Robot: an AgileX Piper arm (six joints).
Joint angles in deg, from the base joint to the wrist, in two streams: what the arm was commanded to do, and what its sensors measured. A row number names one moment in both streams.
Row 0, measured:
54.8 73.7 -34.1 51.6 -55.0 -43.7
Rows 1 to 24, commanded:
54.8 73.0 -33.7 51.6 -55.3 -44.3
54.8 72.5 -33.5 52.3 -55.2 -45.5
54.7 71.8 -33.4 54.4 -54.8 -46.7
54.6 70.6 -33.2 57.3 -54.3 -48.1
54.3 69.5 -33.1 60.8 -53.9 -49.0
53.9 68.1 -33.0 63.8 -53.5 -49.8
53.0 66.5 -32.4 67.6 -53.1 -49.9
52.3 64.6 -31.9 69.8 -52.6 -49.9
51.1 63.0 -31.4 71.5 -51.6 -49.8
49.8 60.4 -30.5 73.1 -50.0 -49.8
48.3 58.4 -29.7 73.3 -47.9 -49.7
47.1 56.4 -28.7 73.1 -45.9 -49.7
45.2 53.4 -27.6 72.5 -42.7 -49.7
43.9 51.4 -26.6 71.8 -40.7 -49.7
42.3 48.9 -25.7 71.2 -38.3 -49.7
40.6 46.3 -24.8 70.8 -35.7 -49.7
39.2 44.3 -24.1 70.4 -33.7 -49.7
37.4 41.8 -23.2 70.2 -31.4 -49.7
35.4 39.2 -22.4 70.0 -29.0 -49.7
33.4 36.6 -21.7 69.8 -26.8 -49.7
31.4 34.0 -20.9 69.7 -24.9 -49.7
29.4 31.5 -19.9 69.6 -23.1 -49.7
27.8 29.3 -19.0 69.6 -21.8 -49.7
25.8 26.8 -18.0 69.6 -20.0 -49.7
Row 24, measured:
32.7 35.5 -21.4 70.8 -27.2 -49.2
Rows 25 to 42, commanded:
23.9 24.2 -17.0 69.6 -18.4 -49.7
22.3 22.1 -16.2 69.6 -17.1 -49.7
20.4 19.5 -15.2 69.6 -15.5 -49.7
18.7 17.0 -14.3 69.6 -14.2 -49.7
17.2 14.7 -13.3 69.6 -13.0 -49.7
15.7 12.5 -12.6 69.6 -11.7 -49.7
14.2 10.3 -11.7 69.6 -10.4 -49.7
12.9 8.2 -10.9 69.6 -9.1 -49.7
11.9 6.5 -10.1 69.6 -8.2 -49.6
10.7 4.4 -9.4 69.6 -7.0 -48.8
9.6 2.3 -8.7 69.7 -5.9 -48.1
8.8 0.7 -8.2 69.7 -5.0 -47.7
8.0 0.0 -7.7 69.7 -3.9 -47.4
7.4 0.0 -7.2 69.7 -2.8 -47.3
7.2 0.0 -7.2 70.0 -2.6 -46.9
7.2 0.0 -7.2 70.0 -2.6 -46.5
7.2 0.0 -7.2 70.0 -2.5 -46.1
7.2 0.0 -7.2 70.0 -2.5 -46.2
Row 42, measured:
7.9 0.4 -7.7 70.4 -4.0 -47.3
